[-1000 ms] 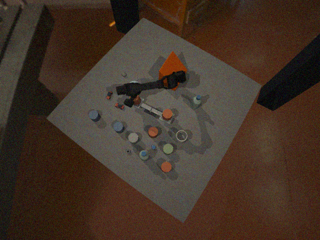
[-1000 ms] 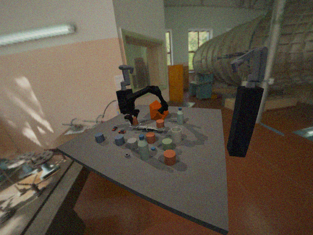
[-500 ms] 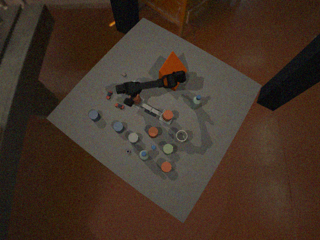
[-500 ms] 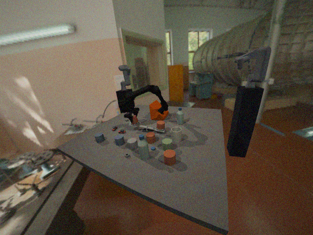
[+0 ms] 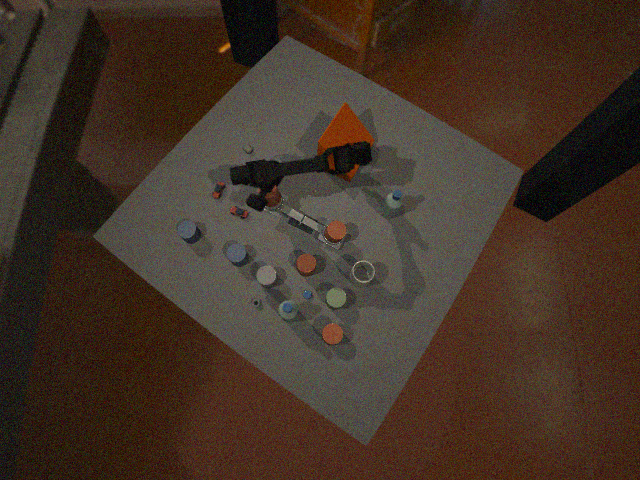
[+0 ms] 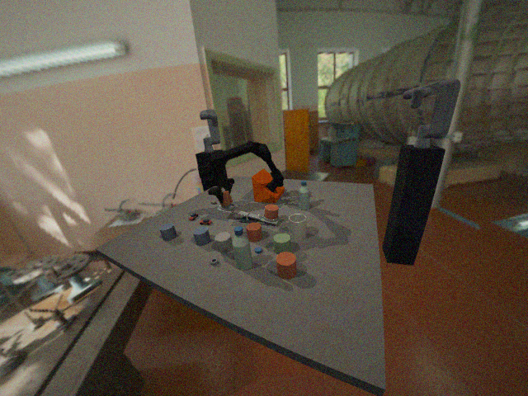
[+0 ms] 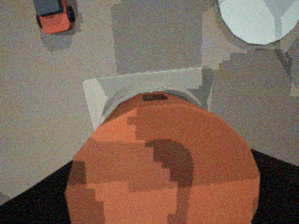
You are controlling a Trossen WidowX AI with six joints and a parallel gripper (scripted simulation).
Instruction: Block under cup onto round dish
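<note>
Now: gripper tip 10 mm to the right of the grey block and 30 mm above it. Also, from my gripper tip: white cup 90 mm ahead, 420 mm to the left, 80 mm below; balance 130 mm to the left, 80 mm below; pale blue round dish 130 mm behind, 100 mm to the right, 120 mm below.
</note>
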